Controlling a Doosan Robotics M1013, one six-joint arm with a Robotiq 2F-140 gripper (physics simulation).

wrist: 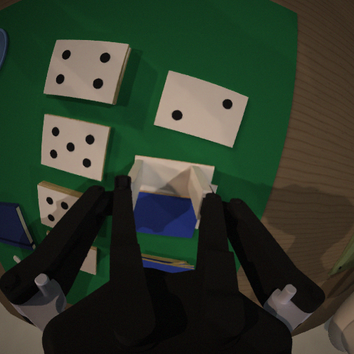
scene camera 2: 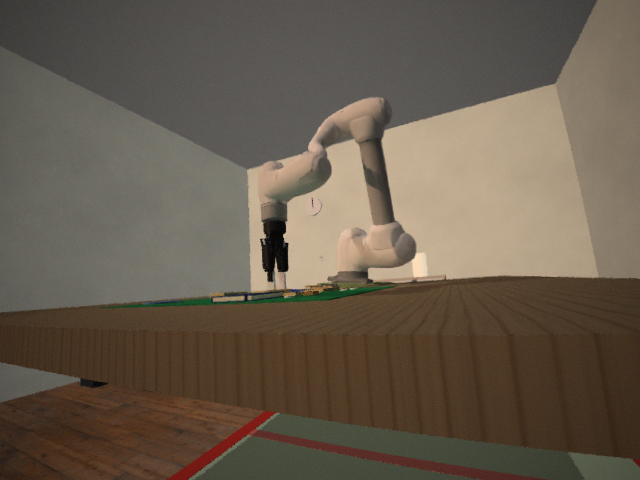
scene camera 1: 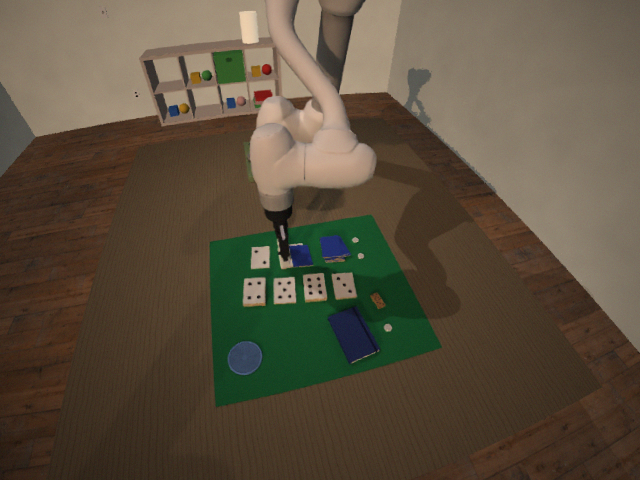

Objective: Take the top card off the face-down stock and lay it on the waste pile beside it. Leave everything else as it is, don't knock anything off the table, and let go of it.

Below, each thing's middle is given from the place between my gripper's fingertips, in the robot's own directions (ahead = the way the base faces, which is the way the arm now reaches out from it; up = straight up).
Now: hand 14 cm short of the green mat (scene camera 1: 299,348), 4 cm to the right of it and 2 cm above it. The rest, counted from my hand: dark blue notebook (scene camera 1: 354,336) (31 cm ahead, 9 cm to the left).
